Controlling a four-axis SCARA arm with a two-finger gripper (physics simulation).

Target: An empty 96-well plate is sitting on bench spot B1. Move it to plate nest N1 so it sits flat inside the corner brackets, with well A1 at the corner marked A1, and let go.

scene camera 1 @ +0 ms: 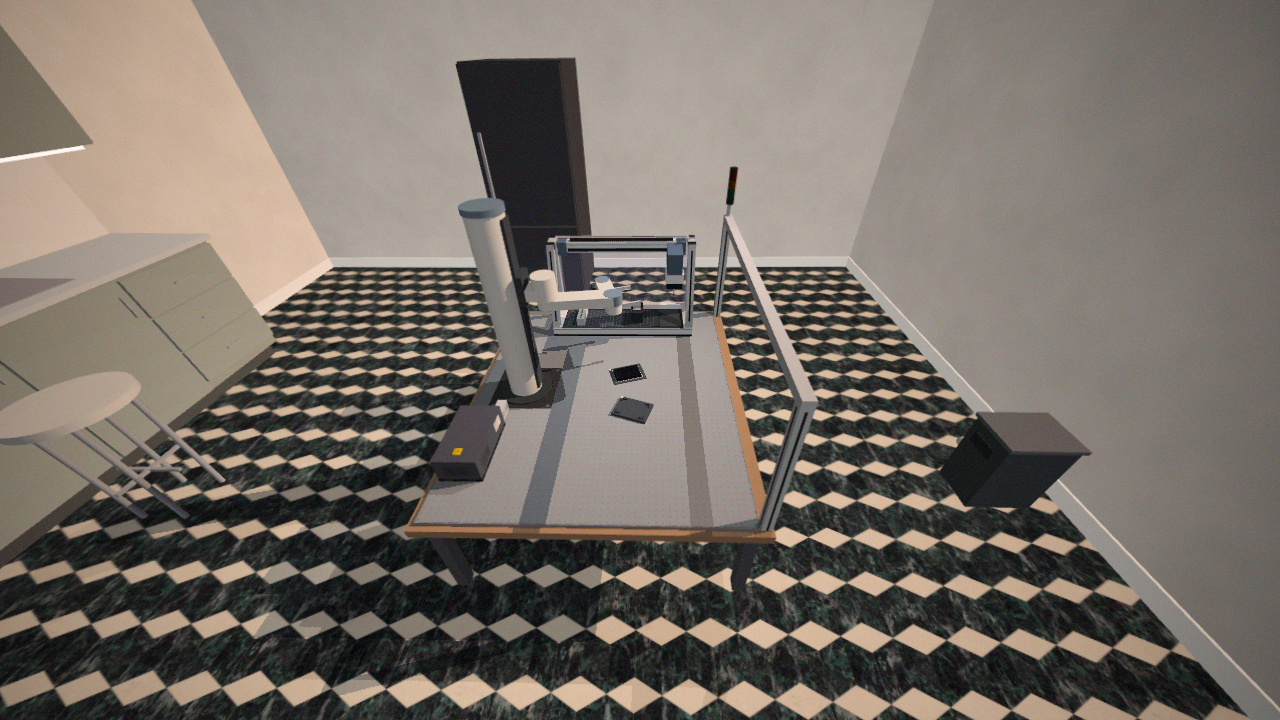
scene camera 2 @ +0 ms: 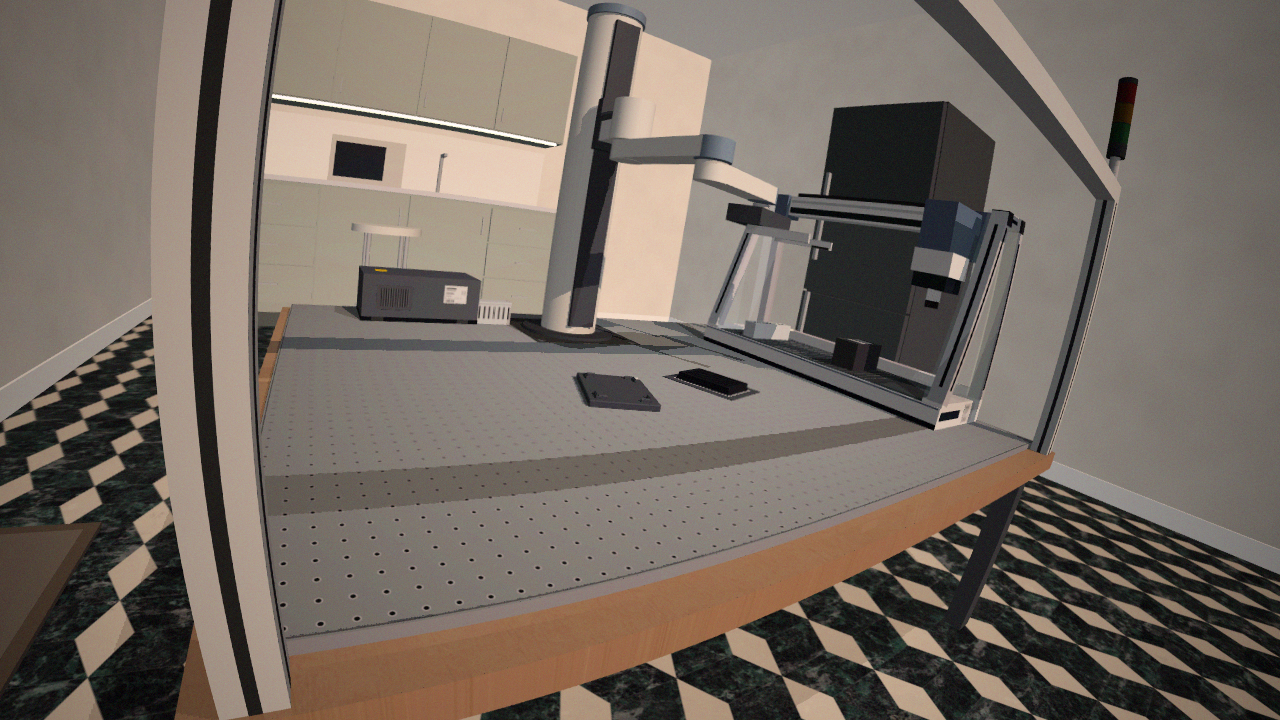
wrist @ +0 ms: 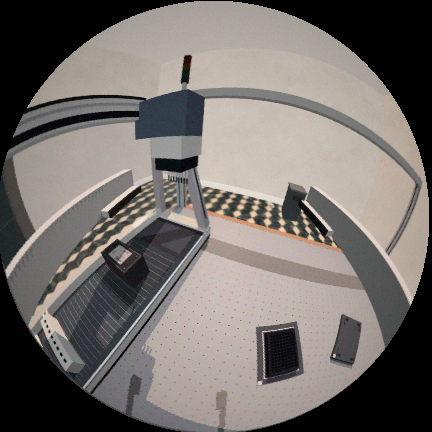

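Pixels of known places: gripper, between the fingertips: (scene camera 1: pixel 635 294) (scene camera 2: pixel 821 243) (wrist: pixel 222 182); arm's base, origin of its link: (scene camera 1: pixel 527 388) (scene camera 2: pixel 566 335).
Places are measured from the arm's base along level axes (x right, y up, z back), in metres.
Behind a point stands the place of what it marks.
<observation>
The black 96-well plate (scene camera 1: pixel 627 374) {x -0.085, y 0.027, z -0.496 m} (scene camera 2: pixel 713 381) {x -0.084, y 0.028, z -0.519 m} (wrist: pixel 282 352) {x -0.105, y 0.027, z -0.491 m} lies flat on bench spot B1, inside its pale outline. Plate nest N1 (scene camera 1: pixel 631 410) {x 0.169, y 0.024, z -0.527 m} (scene camera 2: pixel 617 392) {x 0.170, y 0.025, z -0.557 m} (wrist: pixel 347 340) {x 0.147, y 0.025, z -0.524 m}, a dark grey slab with small corner brackets, lies beside it with no plate on it. A small white mark shows at one corner of the nest in the wrist view. My gripper (wrist: pixel 222 182) {x -0.322, y 0.354, z -0.535 m} is open, its fingers wide apart with nothing between them. It is high above the bench, near the gantry frame and away from the plate. Which corner of the plate is A1 is too small to tell.
A gantry machine (scene camera 1: pixel 626 332) (scene camera 2: pixel 819 386) stands at the bench's far end, with a dark block (scene camera 2: pixel 855 354) {x -0.517, y 0.105, z -0.563 m} (wrist: pixel 125 260) {x -0.541, y 0.132, z -0.525 m} on its deck. A dark box (scene camera 1: pixel 469 442) {x 0.454, y 0.128, z 0.090 m} (scene camera 2: pixel 418 295) {x 0.410, y 0.081, z 0.035 m} stands near the arm's column (scene camera 1: pixel 505 304) {x 0.071, y 0.523, z -0.026 m} (scene camera 2: pixel 581 179) {x 0.051, y 0.419, z -0.055 m}. A rail frame (scene camera 1: pixel 771 313) {x 0.297, y 0.620, z -1.024 m} runs along one bench side.
</observation>
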